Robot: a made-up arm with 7 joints.
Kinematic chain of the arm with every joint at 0, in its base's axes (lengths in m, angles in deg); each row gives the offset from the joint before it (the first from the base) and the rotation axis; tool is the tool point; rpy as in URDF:
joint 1: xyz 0 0 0.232 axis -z
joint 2: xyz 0 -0.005 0.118 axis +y
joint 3: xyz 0 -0.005 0.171 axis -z
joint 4: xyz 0 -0.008 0.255 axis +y
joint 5: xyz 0 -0.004 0.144 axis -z
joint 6: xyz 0 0 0.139 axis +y
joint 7: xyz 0 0 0.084 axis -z
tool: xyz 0 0 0 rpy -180 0 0
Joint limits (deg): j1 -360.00..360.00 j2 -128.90..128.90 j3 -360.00..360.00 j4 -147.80..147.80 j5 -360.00..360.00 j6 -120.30..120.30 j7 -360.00..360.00
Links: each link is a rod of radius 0.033 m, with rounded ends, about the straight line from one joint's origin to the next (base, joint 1, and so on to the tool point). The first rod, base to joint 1, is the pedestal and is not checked.
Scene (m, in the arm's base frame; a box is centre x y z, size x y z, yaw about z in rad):
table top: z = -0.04
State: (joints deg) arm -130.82 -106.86 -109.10 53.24 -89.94 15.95 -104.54
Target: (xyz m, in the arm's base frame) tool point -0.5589 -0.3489 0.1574
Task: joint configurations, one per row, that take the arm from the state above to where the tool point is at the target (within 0.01 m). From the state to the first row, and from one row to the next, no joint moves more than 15 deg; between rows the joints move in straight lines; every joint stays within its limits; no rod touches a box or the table.
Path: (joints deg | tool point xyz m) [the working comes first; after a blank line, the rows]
Joints at the target: -58.73 -102.76 -99.99 58.61 -89.70 10.89 -104.54
Straight joint move there: clear.

1: -116.40 -106.04 -107.28 54.31 -89.89 14.94 -104.54 | 0.0194 -0.6454 0.0803
2: -101.98 -105.22 -105.46 55.39 -89.85 13.92 -104.54 | -0.1490 -0.6324 0.0990
3: -87.57 -104.40 -103.63 56.46 -89.80 12.91 -104.54 | -0.3087 -0.5758 0.1181
4: -73.15 -103.58 -101.81 57.53 -89.75 11.90 -104.54 | -0.4487 -0.4791 0.1376
5: -58.73 -102.76 -99.99 58.61 -89.70 10.89 -104.54 | -0.5589 -0.3488 0.1574

